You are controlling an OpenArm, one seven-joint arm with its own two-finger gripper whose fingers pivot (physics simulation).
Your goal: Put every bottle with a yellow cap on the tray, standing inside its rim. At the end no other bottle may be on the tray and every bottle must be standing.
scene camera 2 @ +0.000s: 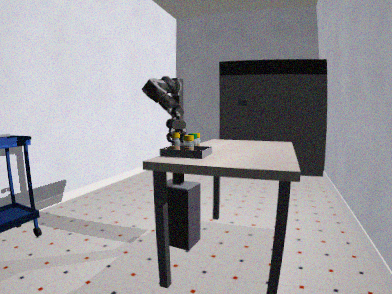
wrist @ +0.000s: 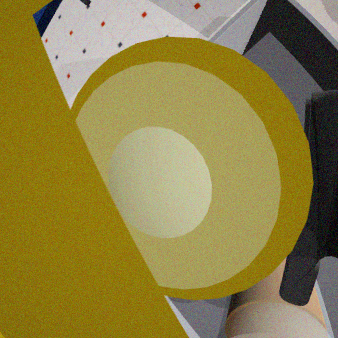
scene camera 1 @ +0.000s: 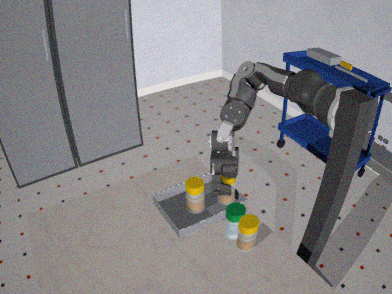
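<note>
My gripper is shut on a yellow-capped bottle, upright over the back right part of the grey tray; I cannot tell whether its base touches the tray floor. In the wrist view a large yellow cap fills the middle, beside one dark finger. A second yellow-capped bottle stands inside the rim, to the left of the held one. A green-capped bottle and a third yellow-capped bottle stand close together outside the tray, at its front right.
The table top carries the tray near one edge. The green-capped bottle lies between the tray and the outer yellow-capped bottle. A blue cart stands behind the arm, and a grey cabinet stands at the back left.
</note>
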